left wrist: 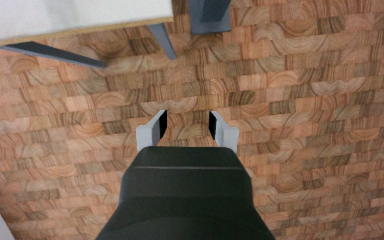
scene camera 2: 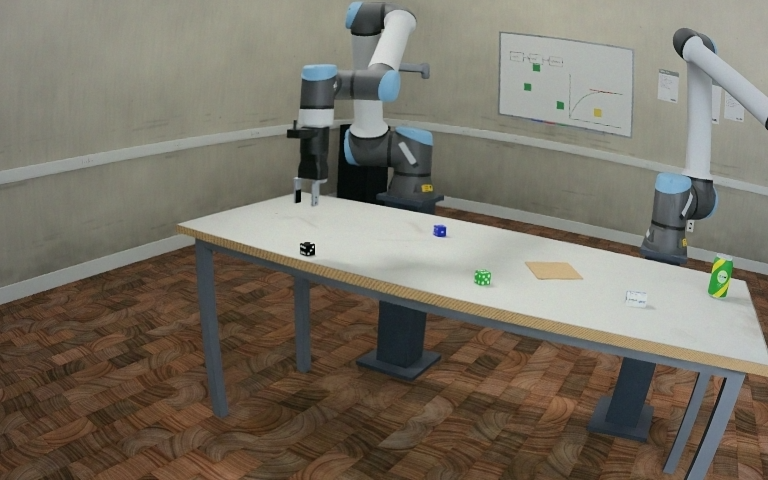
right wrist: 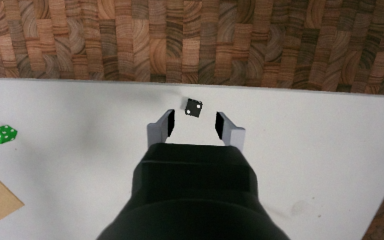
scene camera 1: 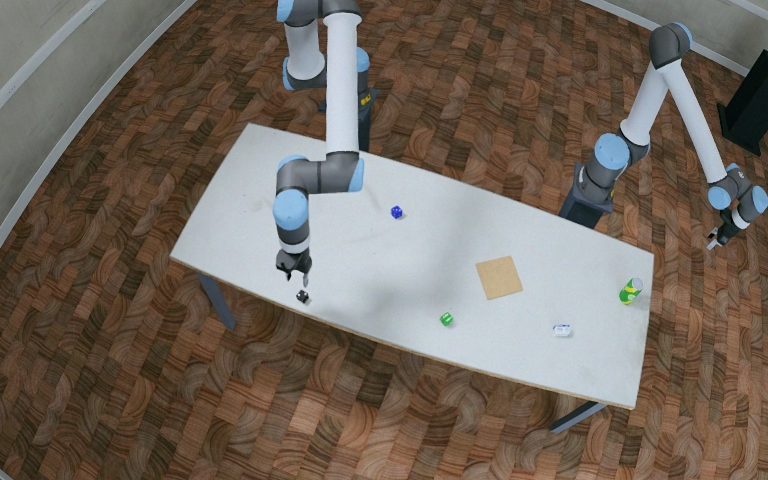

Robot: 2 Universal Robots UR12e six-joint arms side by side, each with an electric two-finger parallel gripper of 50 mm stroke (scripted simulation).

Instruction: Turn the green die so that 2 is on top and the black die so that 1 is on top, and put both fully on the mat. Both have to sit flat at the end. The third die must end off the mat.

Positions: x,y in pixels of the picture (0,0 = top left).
Labels:
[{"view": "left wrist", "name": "my left gripper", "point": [188,119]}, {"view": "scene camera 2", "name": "my right gripper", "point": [305,204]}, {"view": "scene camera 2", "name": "tan mat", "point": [542,270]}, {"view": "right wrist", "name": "my right gripper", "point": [195,119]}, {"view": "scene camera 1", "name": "tan mat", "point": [499,277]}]

